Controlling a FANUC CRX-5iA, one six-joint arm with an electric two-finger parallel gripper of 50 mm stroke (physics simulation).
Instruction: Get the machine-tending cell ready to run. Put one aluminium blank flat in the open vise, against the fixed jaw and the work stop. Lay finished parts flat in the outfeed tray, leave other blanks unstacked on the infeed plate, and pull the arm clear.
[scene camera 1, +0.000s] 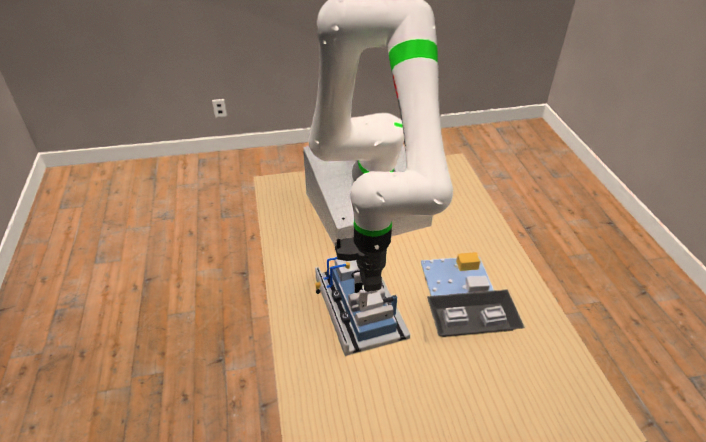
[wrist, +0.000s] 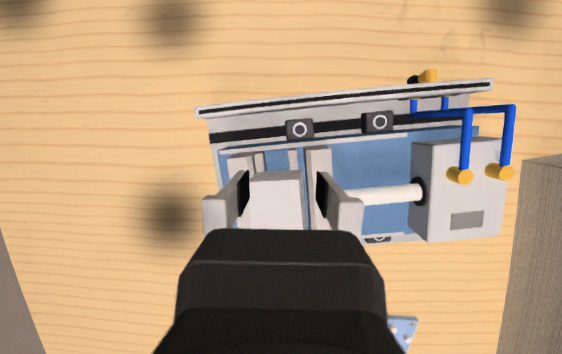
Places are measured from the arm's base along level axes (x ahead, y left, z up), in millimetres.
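Where they show: gripper, fingertip midpoint: (scene camera 1: 360, 299) (wrist: 282, 184).
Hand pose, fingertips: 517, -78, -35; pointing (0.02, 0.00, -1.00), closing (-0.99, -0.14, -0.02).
Observation:
Each offset is from my fingertips to the top centre of the thing, as dx, dy, dz. "spot": to the spot under its first point.
My gripper (scene camera 1: 365, 293) (wrist: 282, 184) is open and empty above the vise {-69, +6, -16} (scene camera 1: 376, 330) (wrist: 370, 157), its fingers on either side of an aluminium blank {-1, +26, +6} (scene camera 1: 378, 300) (wrist: 276, 202). The blank lies in the vise between the fixed jaw (scene camera 1: 374, 313) (wrist: 240, 163) and the moving jaw (wrist: 318, 162). A finger partly hides its fixed-jaw side, so contact there is unclear. The work stop {spot: -14, +96, -49} (scene camera 1: 394, 305) is hidden in the wrist view. Another blank {-115, +359, -71} (scene camera 1: 477, 283) lies on the infeed plate {-165, +311, -107} (scene camera 1: 440, 271) (wrist: 411, 327). Two finished parts {spot: -2, +269, -83} (scene camera 1: 455, 314) {spot: +2, +376, -83} (scene camera 1: 493, 314) lie apart in the outfeed tray (scene camera 1: 468, 299).
An orange block {-214, +353, -71} (scene camera 1: 467, 261) stands on the infeed plate's back corner. The vise's cylinder block {-162, -13, -19} (wrist: 457, 195) carries blue pipes {spot: -132, -56, -5} (wrist: 467, 140) with yellow fittings. The robot's grey pedestal (scene camera 1: 323, 192) (wrist: 537, 240) stands behind the vise. The tray adjoins the plate's front edge.

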